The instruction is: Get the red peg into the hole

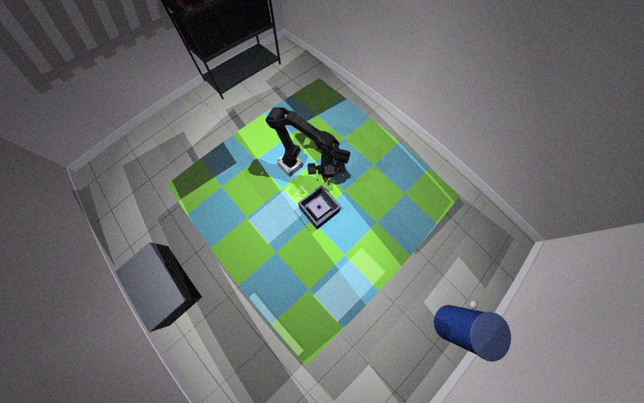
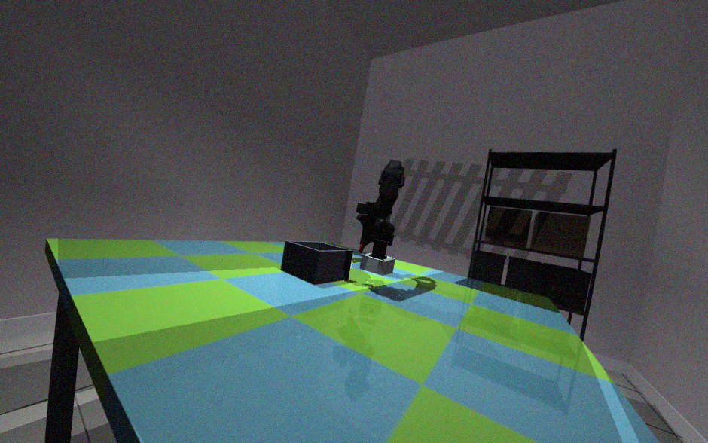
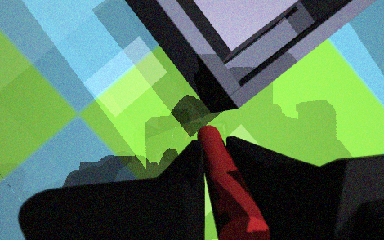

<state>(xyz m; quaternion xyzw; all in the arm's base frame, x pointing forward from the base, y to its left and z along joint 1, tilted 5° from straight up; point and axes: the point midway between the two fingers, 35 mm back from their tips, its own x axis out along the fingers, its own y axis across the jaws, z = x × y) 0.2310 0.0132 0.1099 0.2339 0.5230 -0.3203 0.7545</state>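
My gripper tip is 13 cm to the left of the grey plate, 8 cm above it and 5 cm short of it. From my gripper tip the other things lie so: red peg (2 cm above, 1 cm to the left); dark box (13 cm to the right, 9 cm below, 5 cm ahead).
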